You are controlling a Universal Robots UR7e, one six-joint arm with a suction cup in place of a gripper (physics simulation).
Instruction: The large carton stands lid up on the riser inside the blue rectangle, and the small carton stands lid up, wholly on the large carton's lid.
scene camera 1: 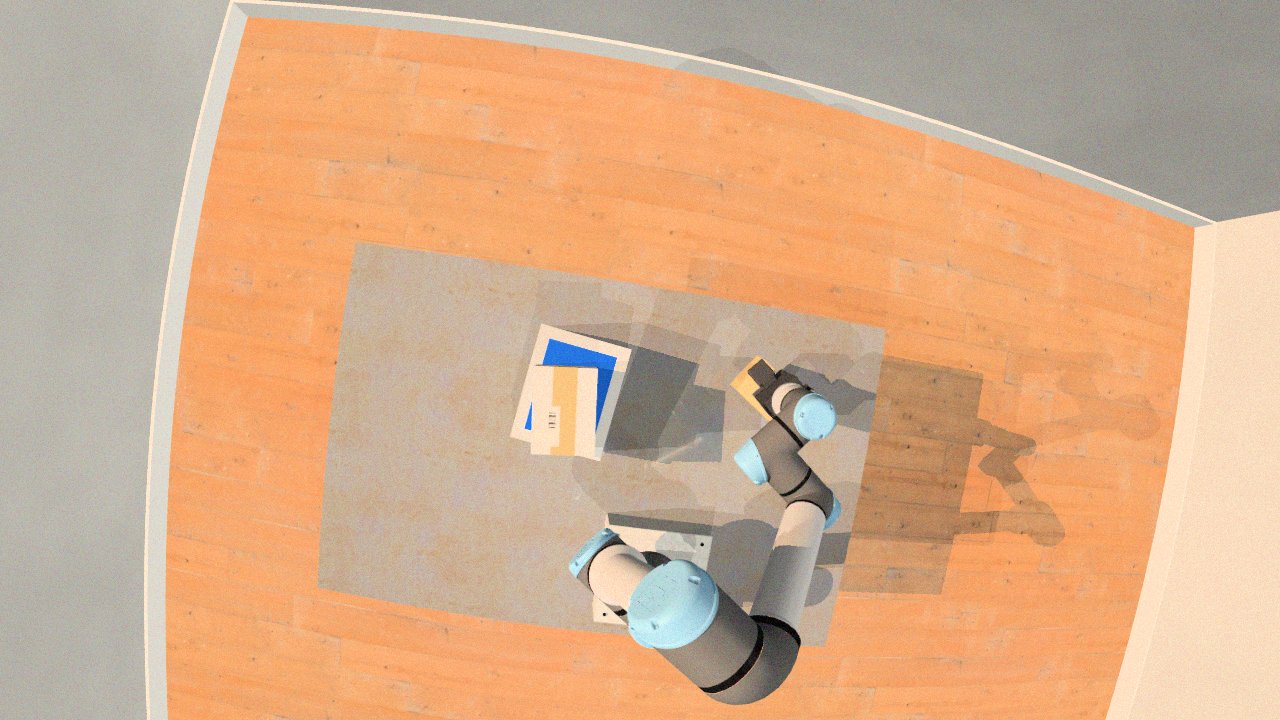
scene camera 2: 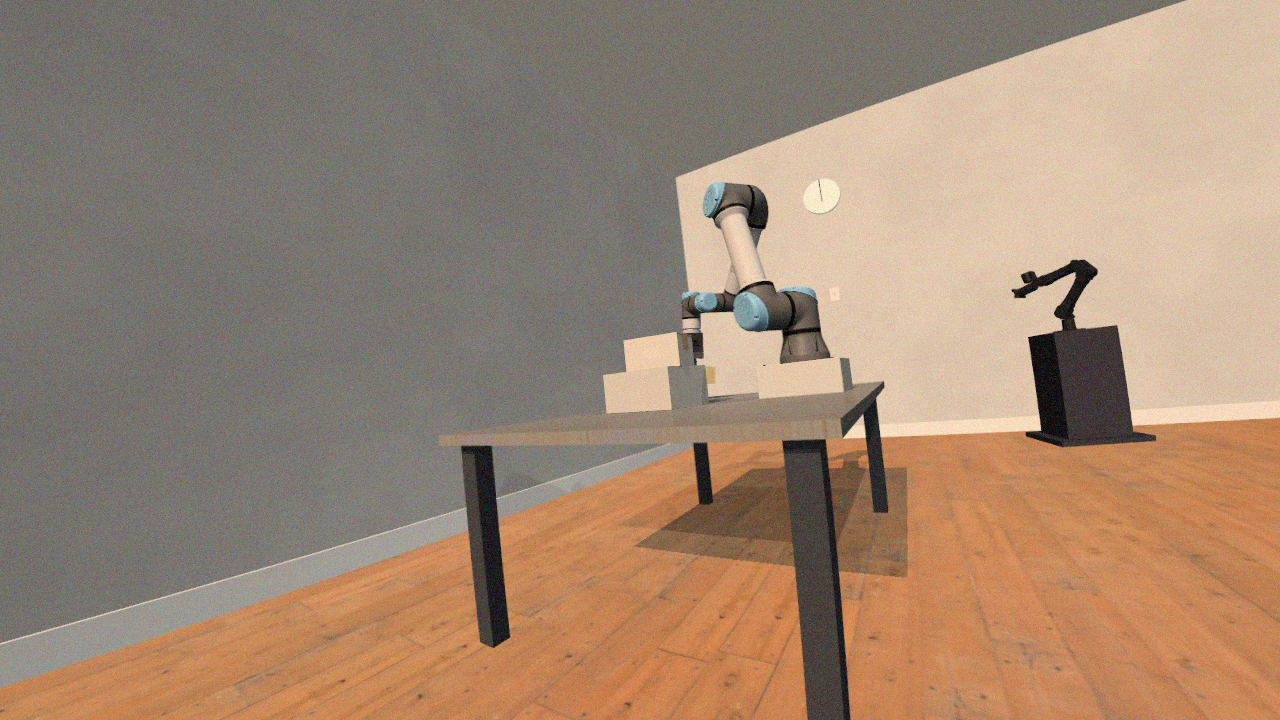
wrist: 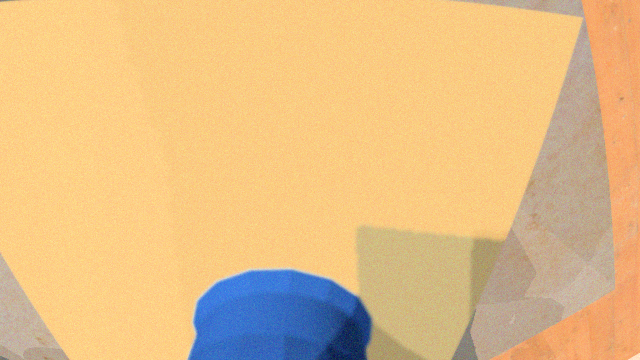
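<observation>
The small carton is a plain tan box. My suction cup is pressed on its top face and holds it a little above the table, to the right of the riser. The wrist hides the cup in the overhead view. The large carton, pale with a tan tape strip on its lid, stands lid up on the white riser. It covers the lower left part of the blue rectangle and reaches the riser's near edge.
My arm's white base block sits at the table's near edge. The table's right edge lies close to the small carton. A dark second arm on a black pedestal stands by the far wall.
</observation>
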